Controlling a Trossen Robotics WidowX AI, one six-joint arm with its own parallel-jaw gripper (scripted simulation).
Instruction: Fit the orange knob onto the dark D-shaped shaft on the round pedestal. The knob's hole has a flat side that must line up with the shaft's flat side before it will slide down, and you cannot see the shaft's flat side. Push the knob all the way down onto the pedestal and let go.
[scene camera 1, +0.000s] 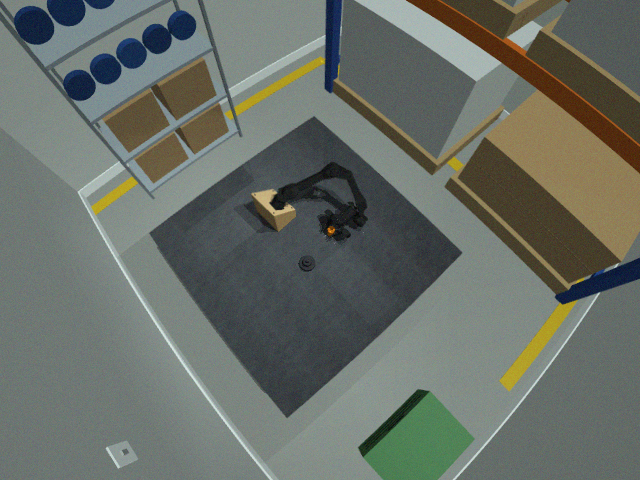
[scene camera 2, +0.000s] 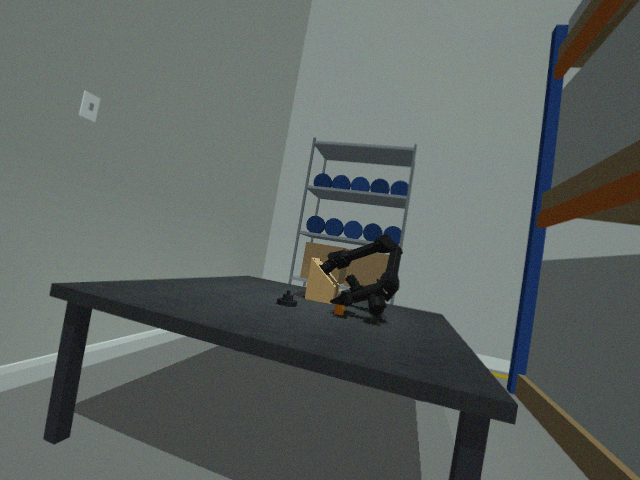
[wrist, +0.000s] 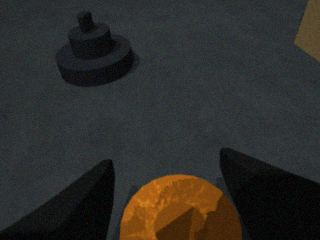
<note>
In view: my gripper (wrist: 167, 162) and a dark round pedestal (wrist: 92, 57).
</note>
